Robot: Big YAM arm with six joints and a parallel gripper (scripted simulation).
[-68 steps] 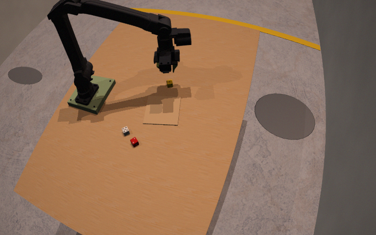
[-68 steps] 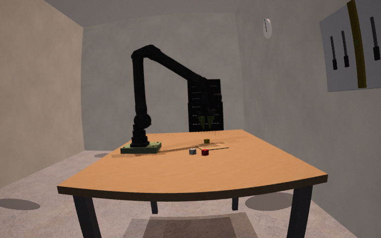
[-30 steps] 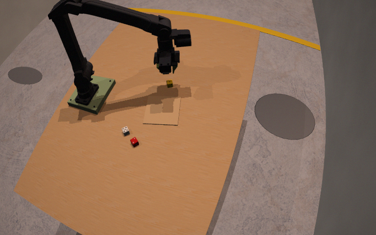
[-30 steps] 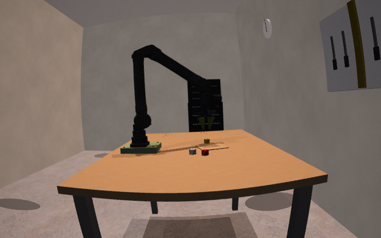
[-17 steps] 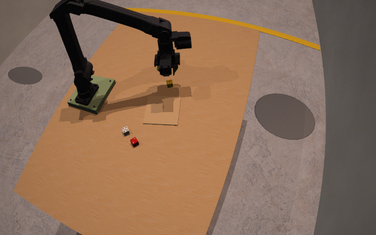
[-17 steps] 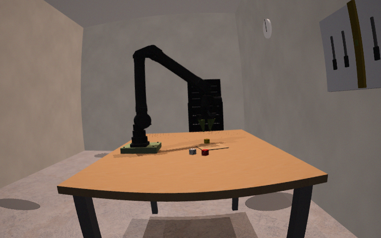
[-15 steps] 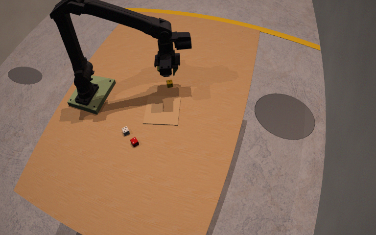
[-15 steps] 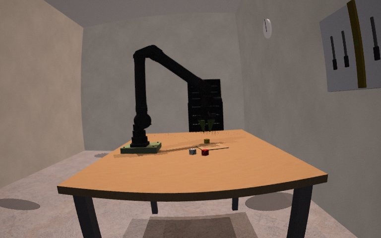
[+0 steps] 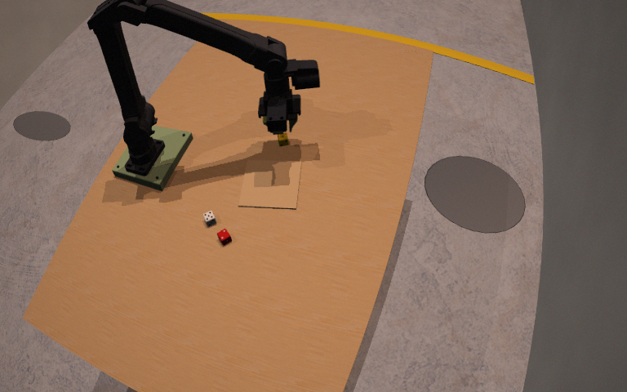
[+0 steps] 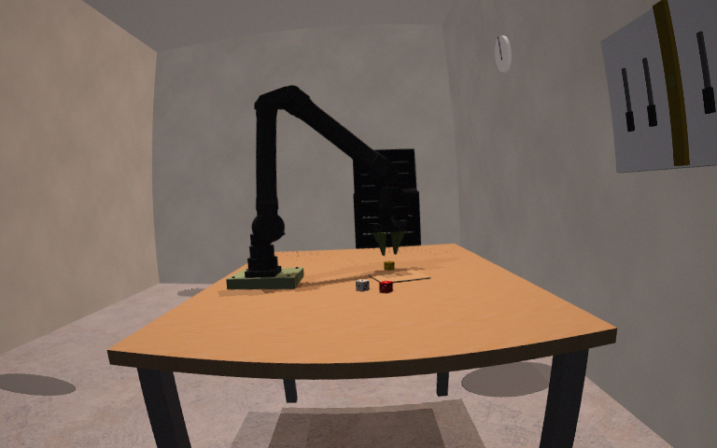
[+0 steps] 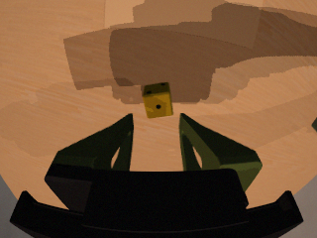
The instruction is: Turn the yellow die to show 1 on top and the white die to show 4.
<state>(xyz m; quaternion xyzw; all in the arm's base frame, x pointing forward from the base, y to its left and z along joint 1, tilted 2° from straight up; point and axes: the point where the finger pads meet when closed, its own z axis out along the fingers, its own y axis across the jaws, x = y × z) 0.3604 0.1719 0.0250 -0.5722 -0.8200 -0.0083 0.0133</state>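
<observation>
My hand is 4 cm above the yellow die. From my hand the other things lie so: tan mat 2 cm ahead, 13 cm to the right, 5 cm below; red die 3 cm behind, 32 cm to the right, 4 cm below; white die 8 cm behind, 28 cm to the right, 4 cm below.
</observation>
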